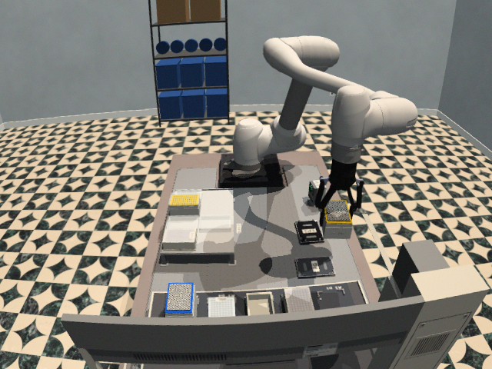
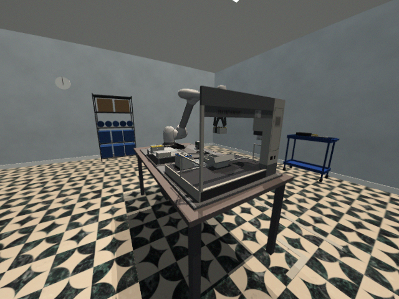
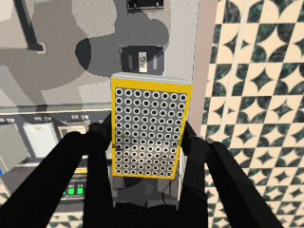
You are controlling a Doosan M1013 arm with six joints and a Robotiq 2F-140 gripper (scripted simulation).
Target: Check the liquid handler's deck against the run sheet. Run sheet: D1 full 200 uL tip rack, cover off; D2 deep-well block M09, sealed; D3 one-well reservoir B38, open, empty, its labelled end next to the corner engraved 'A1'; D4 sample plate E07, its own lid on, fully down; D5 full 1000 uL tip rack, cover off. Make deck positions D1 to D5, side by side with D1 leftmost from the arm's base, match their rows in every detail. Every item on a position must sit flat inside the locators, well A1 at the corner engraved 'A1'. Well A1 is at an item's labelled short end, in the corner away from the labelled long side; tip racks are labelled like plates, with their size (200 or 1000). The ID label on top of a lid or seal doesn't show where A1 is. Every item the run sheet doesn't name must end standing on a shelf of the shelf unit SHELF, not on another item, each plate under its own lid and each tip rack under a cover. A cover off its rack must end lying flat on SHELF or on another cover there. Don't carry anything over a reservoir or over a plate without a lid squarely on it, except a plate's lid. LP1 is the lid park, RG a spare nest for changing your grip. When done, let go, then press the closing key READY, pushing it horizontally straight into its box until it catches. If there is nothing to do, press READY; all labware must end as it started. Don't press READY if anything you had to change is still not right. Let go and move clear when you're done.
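The yellow-framed tip rack is 10 mm ahead of my hand and 10 mm above it. Also, from my hand: dark nest marked RG 80 mm behind, 20 mm to the right, 300 mm below; white sealed block 160 mm ahead, 130 mm to the right, 230 mm below; cream reservoir 160 mm ahead, 250 mm to the right, 240 mm below.
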